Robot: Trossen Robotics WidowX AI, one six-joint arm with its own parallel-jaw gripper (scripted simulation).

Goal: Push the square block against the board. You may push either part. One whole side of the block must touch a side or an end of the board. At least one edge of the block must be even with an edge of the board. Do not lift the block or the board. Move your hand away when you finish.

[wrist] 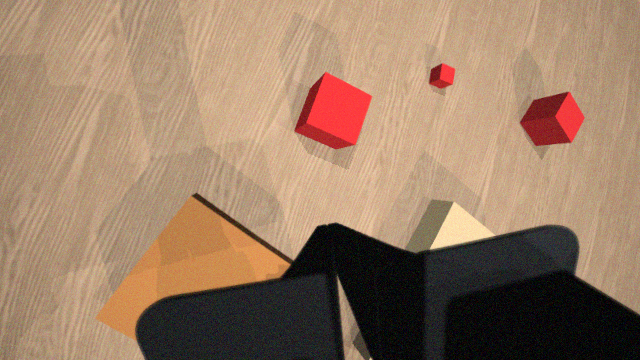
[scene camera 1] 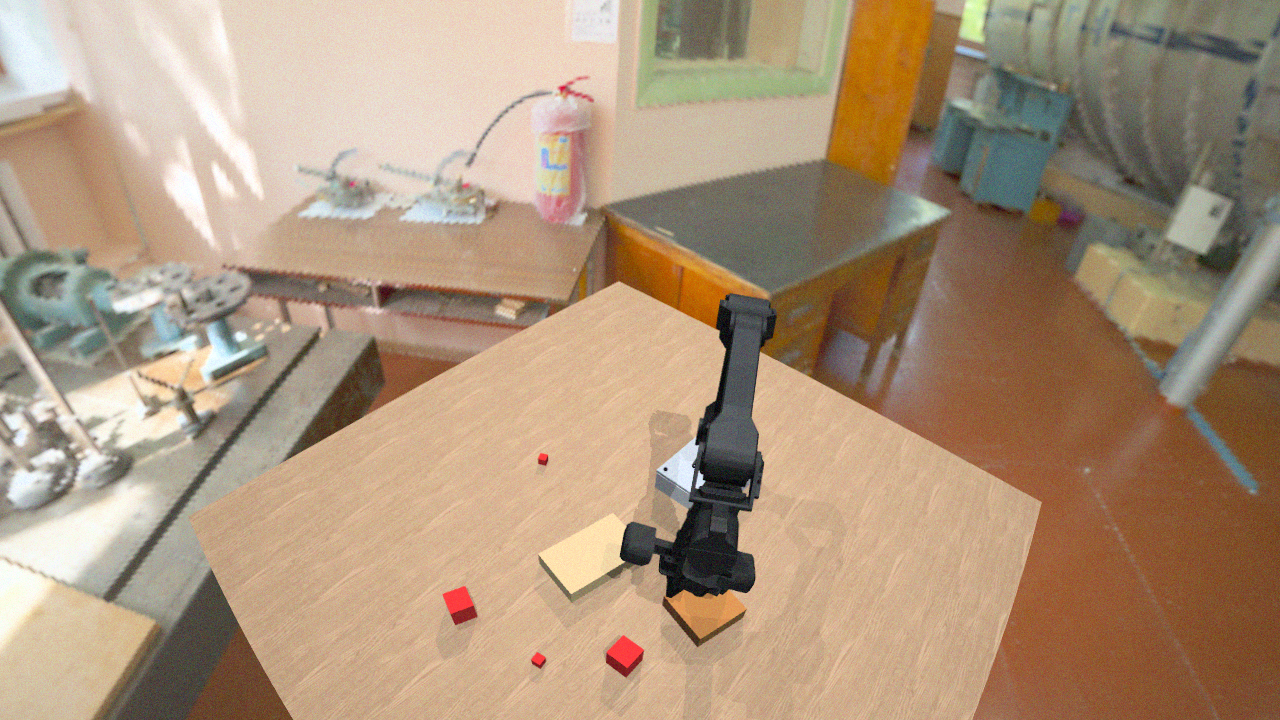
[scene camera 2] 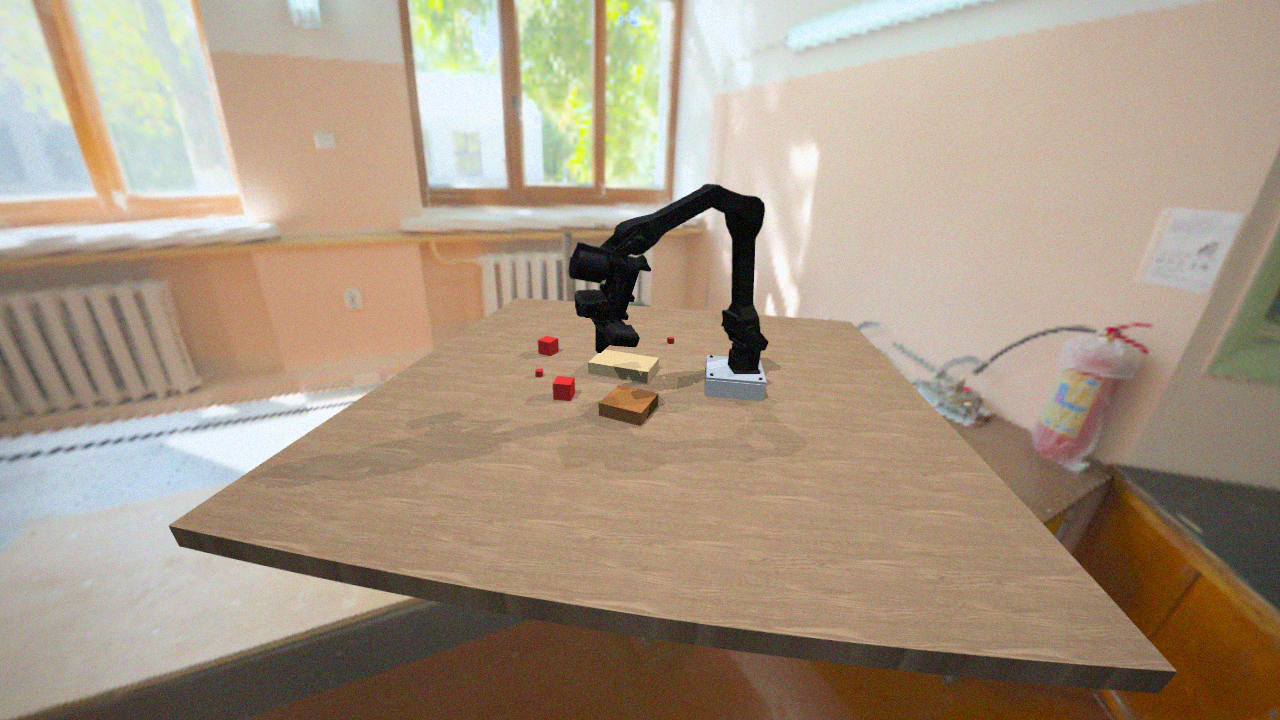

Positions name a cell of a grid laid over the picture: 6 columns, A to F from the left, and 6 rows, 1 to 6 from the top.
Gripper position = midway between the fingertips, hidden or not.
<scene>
my gripper: wrist D4; scene camera 1 D5; scene camera 2 C3
brown square block: wrist B5; scene camera 1 D6; scene camera 2 C4
</scene>
